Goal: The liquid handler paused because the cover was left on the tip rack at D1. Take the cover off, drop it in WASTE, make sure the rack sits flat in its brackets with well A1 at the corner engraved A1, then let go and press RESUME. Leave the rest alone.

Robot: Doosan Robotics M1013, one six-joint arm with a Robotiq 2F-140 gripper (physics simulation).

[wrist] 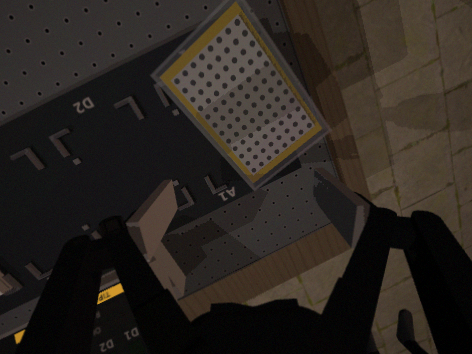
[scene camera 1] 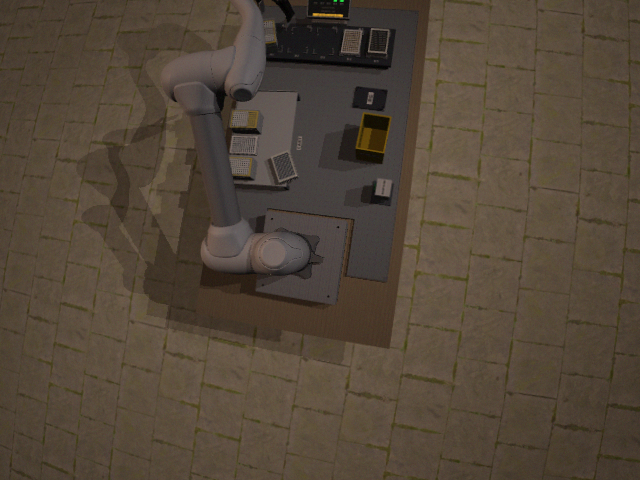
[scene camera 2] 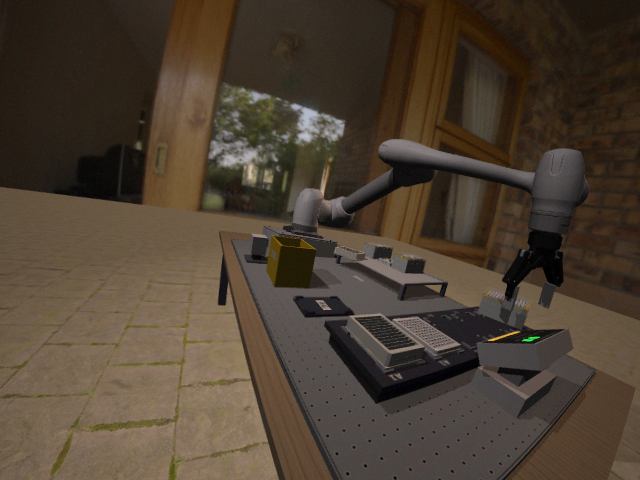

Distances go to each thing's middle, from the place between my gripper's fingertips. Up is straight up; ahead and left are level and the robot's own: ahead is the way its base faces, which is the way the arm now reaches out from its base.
Right now my hand is 500 mm to the left of the black plate (scene camera 2: 309, 306), 260 mm past it and 110 mm above it.
